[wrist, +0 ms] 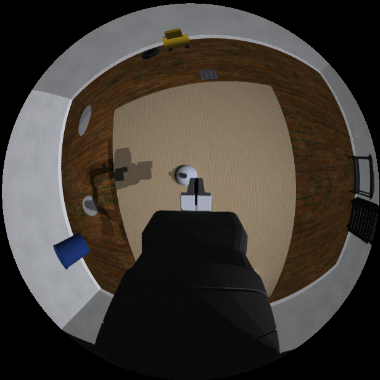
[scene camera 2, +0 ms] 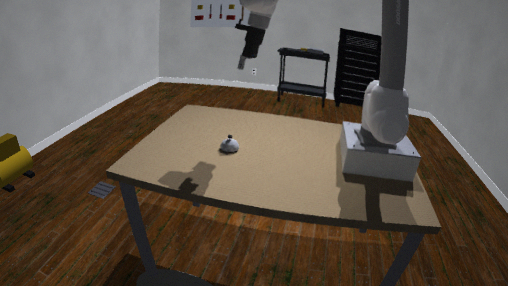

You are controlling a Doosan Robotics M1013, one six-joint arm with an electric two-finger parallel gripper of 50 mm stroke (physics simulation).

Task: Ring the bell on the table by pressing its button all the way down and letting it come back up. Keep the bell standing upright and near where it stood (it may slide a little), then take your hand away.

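Places are measured from the arm's base along level axes (x right, y ahead, z up), in millimetres.
Pixels of known places: gripper, fingertip midpoint: [scene camera 2: 240,68]; arm's base, origin of the base link: [scene camera 2: 374,139].
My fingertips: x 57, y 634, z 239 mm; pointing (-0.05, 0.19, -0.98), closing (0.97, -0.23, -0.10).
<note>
Ahead of a thing's pixels: the offset from my fingertips to its top centre. Level surfaces: height alone.
A silver dome bell @[dx -70, dy +23, dz -286 mm] [scene camera 2: 229,146] [wrist: 188,173] stands upright on the tan table @[dz -352 mm] [scene camera 2: 280,165] [wrist: 240,130]. Its small dark button @[dx -70, dy +23, dz -286 mm] [scene camera 2: 230,136] [wrist: 183,175] shows on top of the dome, raised above it in the scene view. My gripper [scene camera 2: 241,67] [wrist: 196,185] is shut and empty. It hangs high above the table, well apart from the bell. In the wrist view its fingertips overlap the lower right edge of the bell and hide a small part of it.
The arm's white base block [scene camera 2: 377,165] stands at the right end of the table. A black cart [scene camera 2: 303,89] and a black rack [scene camera 2: 337,67] stand behind the table. A yellow machine [scene camera 2: 15,165] [wrist: 176,41] and a blue bin [wrist: 73,251] are on the floor away from the table.
</note>
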